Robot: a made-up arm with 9 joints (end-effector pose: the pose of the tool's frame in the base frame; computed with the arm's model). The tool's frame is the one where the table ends. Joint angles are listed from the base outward.
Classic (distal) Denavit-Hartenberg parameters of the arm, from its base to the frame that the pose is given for. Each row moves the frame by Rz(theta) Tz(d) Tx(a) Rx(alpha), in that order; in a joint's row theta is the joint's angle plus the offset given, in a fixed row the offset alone. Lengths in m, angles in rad.
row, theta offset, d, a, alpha
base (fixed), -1.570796, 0.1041, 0, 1.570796
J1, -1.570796, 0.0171, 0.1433, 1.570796
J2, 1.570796, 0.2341, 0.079, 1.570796
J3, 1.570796, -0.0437, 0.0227, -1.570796
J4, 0, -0.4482, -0.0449, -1.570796
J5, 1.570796, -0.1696, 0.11, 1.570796
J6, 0, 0.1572, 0.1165, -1.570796
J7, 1.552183, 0, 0.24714, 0
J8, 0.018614, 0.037, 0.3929, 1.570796
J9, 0, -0.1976, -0.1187, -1.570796
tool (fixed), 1.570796, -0.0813, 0, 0
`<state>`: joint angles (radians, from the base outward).
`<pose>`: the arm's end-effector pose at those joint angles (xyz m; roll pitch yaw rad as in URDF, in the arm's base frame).
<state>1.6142 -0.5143 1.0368 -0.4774 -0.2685 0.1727 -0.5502 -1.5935 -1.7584</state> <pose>-0.5088 -0.3763 -1.1838 -2.8359 0.3585 -3.0412</pose>
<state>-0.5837 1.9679 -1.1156 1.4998 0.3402 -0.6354 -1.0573 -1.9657 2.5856</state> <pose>0.6576 -0.9313 0.3879 0.2774 -0.5788 -1.6547</pose>
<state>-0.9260 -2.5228 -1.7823 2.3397 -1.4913 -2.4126 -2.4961 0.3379 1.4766</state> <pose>0.6549 0.6477 -0.2563 1.7248 0.9718 -0.8063</pose>
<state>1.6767 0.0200 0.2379 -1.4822 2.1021 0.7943 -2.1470 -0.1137 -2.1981</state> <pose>-0.4902 0.5468 -0.7597 -1.6278 0.2324 -0.0102</pose>
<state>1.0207 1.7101 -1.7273 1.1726 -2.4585 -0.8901 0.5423 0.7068 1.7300</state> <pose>-0.1171 -0.5508 0.2361 1.4403 0.7060 -3.0745</pose>
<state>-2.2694 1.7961 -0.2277 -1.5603 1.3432 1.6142 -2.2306 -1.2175 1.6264</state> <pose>0.3617 -1.0072 -0.5534 -0.0733 -0.3461 -1.5558</pose>
